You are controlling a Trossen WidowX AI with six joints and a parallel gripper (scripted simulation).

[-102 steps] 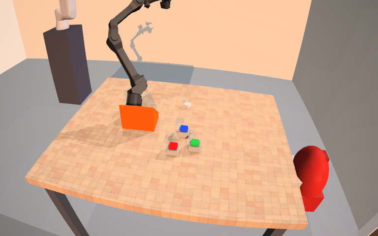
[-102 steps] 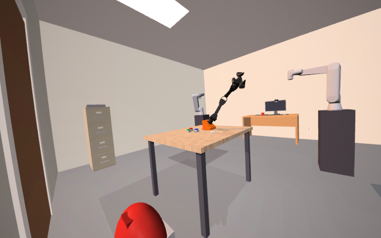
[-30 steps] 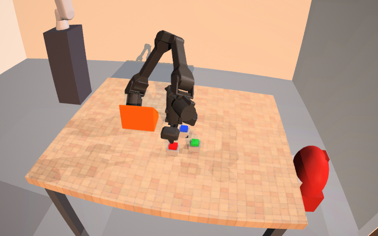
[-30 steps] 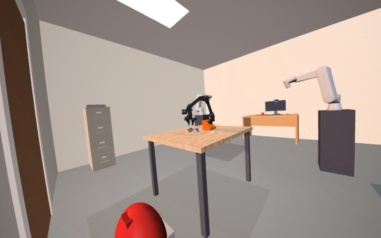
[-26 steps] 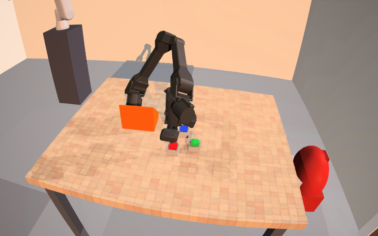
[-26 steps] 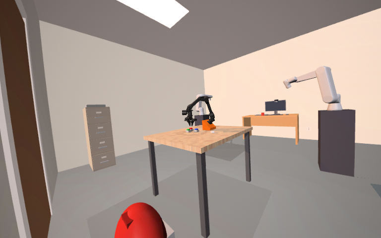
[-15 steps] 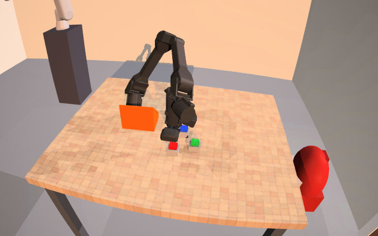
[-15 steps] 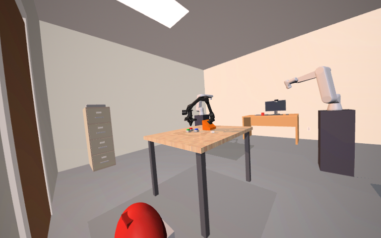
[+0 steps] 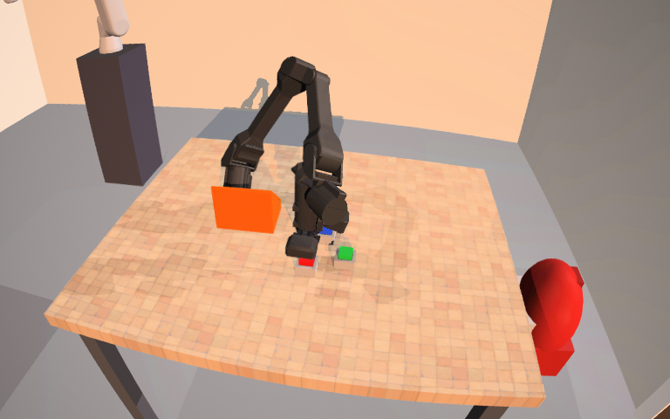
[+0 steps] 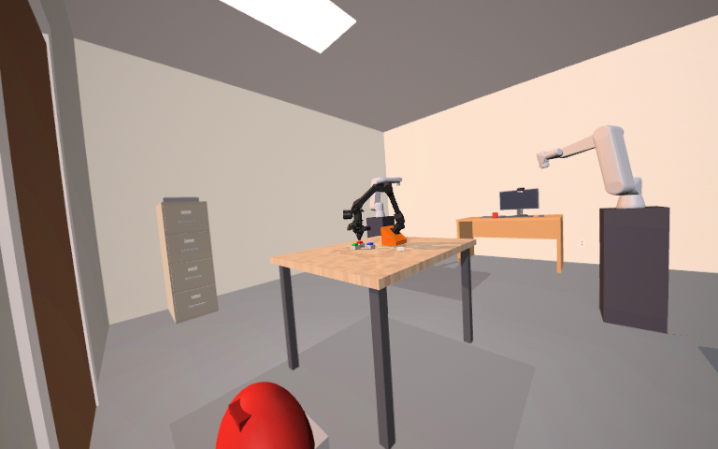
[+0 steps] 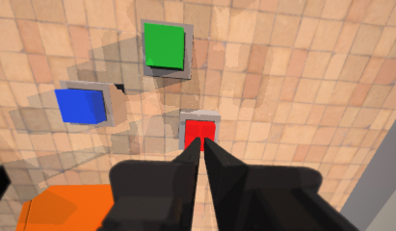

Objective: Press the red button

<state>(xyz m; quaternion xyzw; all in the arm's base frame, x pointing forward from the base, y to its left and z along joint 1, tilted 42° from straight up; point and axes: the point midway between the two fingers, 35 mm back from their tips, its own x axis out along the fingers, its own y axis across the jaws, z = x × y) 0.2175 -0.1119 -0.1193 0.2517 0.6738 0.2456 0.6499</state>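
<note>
The blue button is 120 mm to the left of my gripper tip, 30 mm ahead of it and 10 mm below it. Also, from my gripper tip: green button (90 mm ahead, 40 mm to the left, 10 mm below); then red button (10 mm below); then small white block (350 mm to the left, 40 mm below, 20 mm ahead).
</note>
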